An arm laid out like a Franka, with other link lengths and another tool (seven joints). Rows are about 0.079 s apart.
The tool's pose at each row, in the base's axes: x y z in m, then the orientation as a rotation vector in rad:
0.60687, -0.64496, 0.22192, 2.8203, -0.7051, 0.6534
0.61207, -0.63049, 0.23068, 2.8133, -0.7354, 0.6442
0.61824, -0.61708, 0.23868, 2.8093, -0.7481, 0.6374
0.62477, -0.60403, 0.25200, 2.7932, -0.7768, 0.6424
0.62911, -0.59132, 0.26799, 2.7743, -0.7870, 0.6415
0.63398, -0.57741, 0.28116, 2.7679, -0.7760, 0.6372
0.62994, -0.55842, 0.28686, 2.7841, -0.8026, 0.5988
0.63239, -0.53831, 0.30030, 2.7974, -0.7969, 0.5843
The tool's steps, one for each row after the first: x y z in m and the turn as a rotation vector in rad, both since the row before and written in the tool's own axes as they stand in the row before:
0.00214, -0.01473, -0.00956, -0.0074, -0.0061, 0.0195
0.00268, -0.01430, -0.00837, -0.0050, -0.0039, 0.0079
0.00532, -0.01390, -0.01300, -0.0102, 0.0055, 0.0197
0.00478, -0.01230, -0.01618, -0.0163, 0.0053, 0.0066
0.00337, -0.01353, -0.01401, -0.0082, 0.0014, -0.0081
-0.00903, -0.01345, -0.01212, 0.0030, -0.0318, 0.0142
-0.00181, -0.01733, -0.01695, 0.0061, -0.0126, -0.0054

